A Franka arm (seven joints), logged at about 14 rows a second.
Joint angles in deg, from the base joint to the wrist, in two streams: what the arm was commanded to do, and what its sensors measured. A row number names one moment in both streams.
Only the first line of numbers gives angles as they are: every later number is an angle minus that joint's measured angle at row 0.
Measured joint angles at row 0: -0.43 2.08 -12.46 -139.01 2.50 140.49 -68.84
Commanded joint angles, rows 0 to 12: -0.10 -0.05 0.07 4.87 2.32 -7.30 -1.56; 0.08 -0.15 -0.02 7.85 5.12 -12.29 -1.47; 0.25 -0.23 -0.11 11.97 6.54 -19.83 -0.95; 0.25 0.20 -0.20 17.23 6.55 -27.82 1.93; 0.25 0.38 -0.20 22.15 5.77 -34.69 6.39; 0.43 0.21 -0.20 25.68 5.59 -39.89 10.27; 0.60 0.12 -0.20 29.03 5.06 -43.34 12.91; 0.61 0.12 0.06 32.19 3.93 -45.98 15.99; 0.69 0.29 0.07 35.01 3.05 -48.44 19.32; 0.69 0.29 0.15 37.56 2.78 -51.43 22.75; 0.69 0.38 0.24 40.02 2.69 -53.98 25.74; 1.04 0.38 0.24 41.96 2.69 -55.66 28.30; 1.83 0.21 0.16 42.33 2.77 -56.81 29.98
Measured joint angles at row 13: 0.64 -0.81 0.23 38.73 3.72 -53.32 25.22
